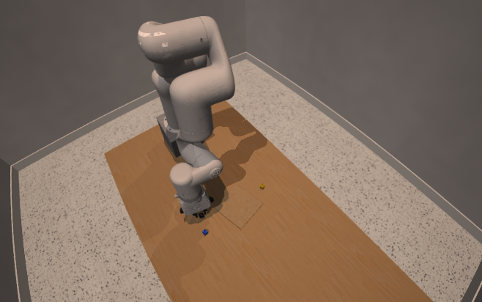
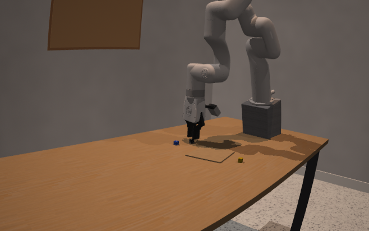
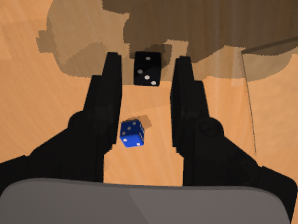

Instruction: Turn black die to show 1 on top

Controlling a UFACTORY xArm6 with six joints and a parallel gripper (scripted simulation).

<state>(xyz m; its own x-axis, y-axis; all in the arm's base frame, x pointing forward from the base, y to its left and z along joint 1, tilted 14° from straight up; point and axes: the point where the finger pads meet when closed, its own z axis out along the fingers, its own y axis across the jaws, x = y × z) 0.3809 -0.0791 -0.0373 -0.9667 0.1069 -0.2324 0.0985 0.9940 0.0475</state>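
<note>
Right now the black die is 30 mm below my hand and 10 mm ahead of it. Also, from my hand: yellow die (280 mm to the left, 30 mm below, 20 mm ahead); tan mat (150 mm to the left, 40 mm below, 40 mm ahead); blue die (80 mm ahead, 30 mm below, 20 mm to the right).
</note>
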